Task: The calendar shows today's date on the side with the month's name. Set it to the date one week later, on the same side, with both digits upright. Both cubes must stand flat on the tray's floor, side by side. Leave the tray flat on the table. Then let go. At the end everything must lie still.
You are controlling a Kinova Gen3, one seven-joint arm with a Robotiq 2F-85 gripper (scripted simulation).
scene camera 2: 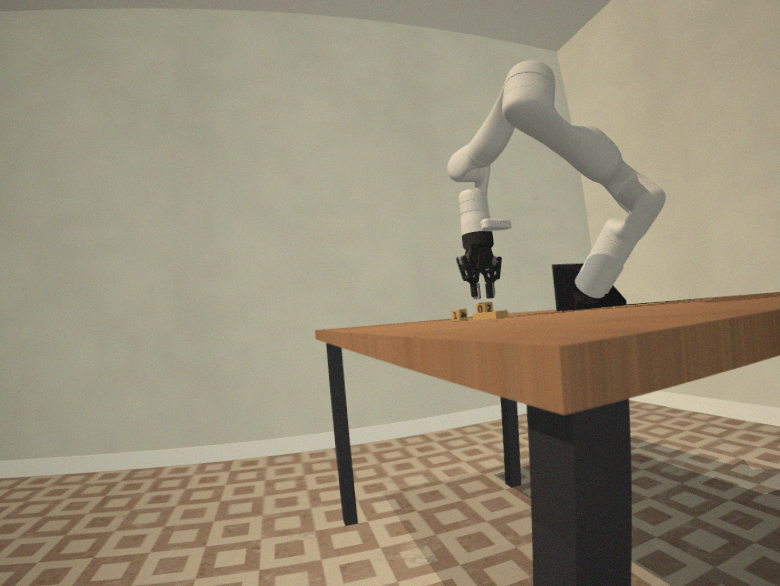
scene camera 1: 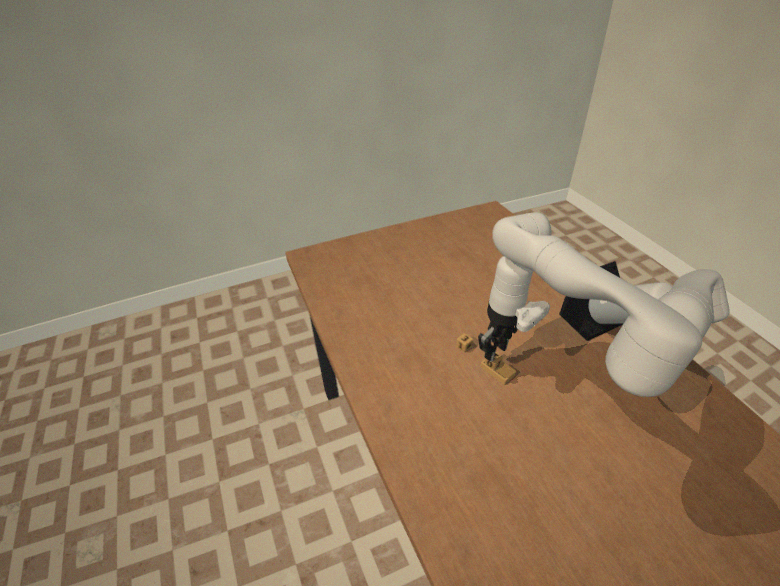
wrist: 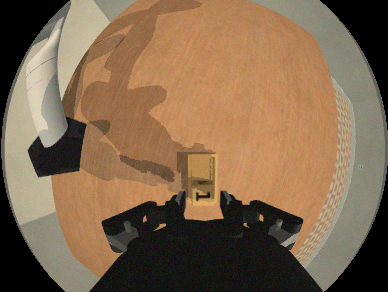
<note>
I see my gripper (scene camera 2: 483, 298) and a tray (wrist: 200, 166).
My gripper also shows in scene camera 1 (scene camera 1: 495, 353) and in the wrist view (wrist: 202, 198).
</note>
